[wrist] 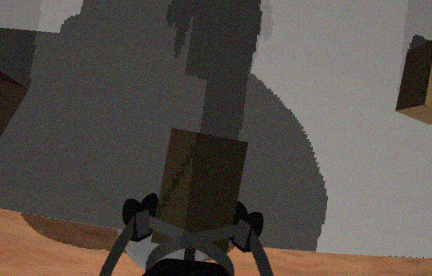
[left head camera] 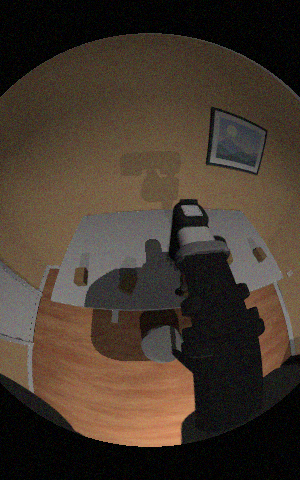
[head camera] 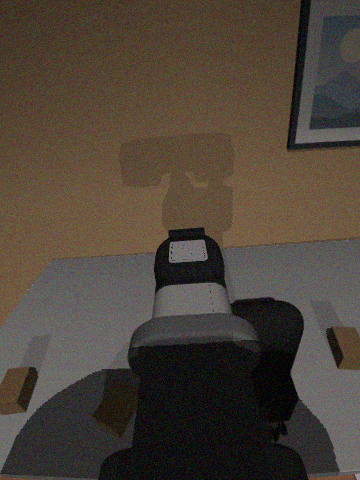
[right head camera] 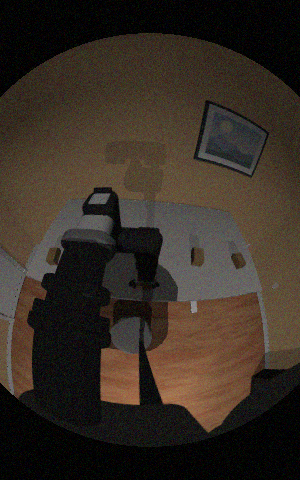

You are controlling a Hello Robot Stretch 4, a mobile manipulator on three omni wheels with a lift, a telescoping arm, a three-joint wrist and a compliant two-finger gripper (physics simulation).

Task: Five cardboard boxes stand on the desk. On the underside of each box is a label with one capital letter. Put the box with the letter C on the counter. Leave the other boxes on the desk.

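Places are measured from the robot's base along level axes (x ahead, y left, z up), in metres.
Pixels of known places: gripper, between the fingertips: (wrist: 194, 212) (left head camera: 187, 291) (right head camera: 143, 285); robot's base, origin of its link: (left head camera: 161, 342) (right head camera: 131, 333).
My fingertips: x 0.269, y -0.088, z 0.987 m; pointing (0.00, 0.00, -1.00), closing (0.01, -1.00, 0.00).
For each thing: its top centre in the pictures, then the offset to it from my fingertips. Level surfaces: height alone.
- grey desk, height of its surface: dz -0.065 m
- cardboard box, centre of its top: (wrist: 199, 192) (right head camera: 144, 275) (left head camera: 189, 281) dz +0.050, dx +0.028, dy -0.002 m
- far left box, centre of its top: (head camera: 11, 384) (left head camera: 78, 274) (right head camera: 50, 253) dz -0.015, dx +0.119, dy +0.540 m
- shadowed box, centre of its top: (head camera: 115, 401) (left head camera: 126, 281) dz -0.015, dx +0.078, dy +0.271 m
- far right box, centre of its top: (right head camera: 240, 258) (left head camera: 261, 251) dz -0.015, dx +0.160, dy -0.597 m
My gripper (wrist: 194, 212) (right head camera: 144, 284) points down near the front edge of the grey desk (wrist: 360, 175) (head camera: 100, 300) (left head camera: 115, 235) (right head camera: 175, 220). It is shut on a cardboard box (wrist: 217, 185), whose plain brown sides show in the wrist view; no letter shows. Four other boxes stand on the desk: a far left box (head camera: 15, 390) (left head camera: 80, 276) (right head camera: 53, 256), a shadowed box (head camera: 117, 407) (left head camera: 127, 283) (wrist: 7, 105), a right box (head camera: 346, 347) (right head camera: 197, 257) (wrist: 417, 80) and a far right box (left head camera: 259, 254) (right head camera: 238, 260). Their labels are hidden.
The arm (left head camera: 222, 330) (right head camera: 70, 320) reaches over the desk and hides part of it. A grey round-topped thing (left head camera: 160, 345) (right head camera: 131, 334) is in front of the desk. A pale surface (left head camera: 15, 310) is at the far left; I cannot tell if it is the counter. A framed picture (head camera: 337, 75) hangs on the wall.
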